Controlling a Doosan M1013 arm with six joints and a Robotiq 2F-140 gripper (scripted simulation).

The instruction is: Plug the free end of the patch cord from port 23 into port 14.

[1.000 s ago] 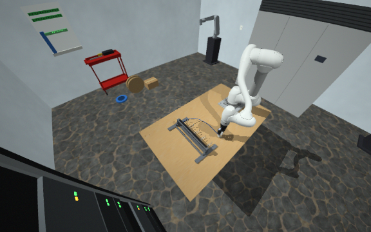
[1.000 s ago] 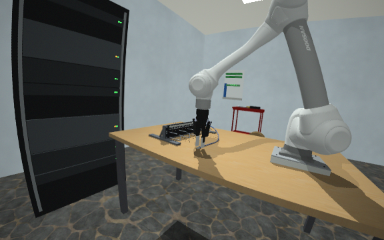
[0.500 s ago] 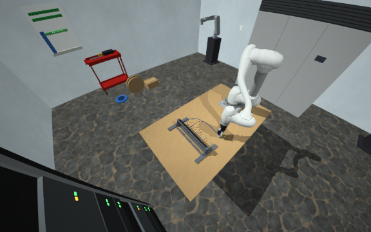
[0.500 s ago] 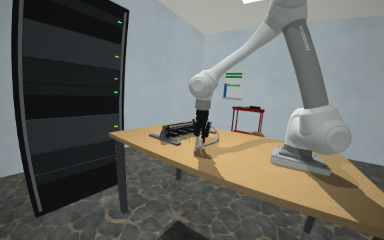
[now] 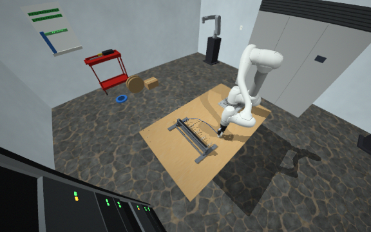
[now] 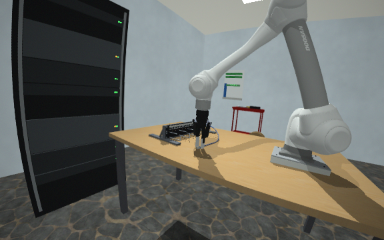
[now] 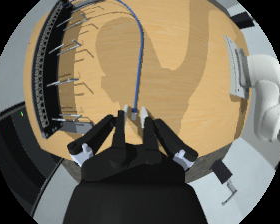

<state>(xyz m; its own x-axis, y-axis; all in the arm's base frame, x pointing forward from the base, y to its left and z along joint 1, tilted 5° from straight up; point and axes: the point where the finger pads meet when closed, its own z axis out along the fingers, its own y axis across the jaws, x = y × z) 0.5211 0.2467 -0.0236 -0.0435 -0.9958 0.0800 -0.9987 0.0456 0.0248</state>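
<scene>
Right now the free end of patch cord is 30 mm below my hand and 10 mm to the left of it.
</scene>
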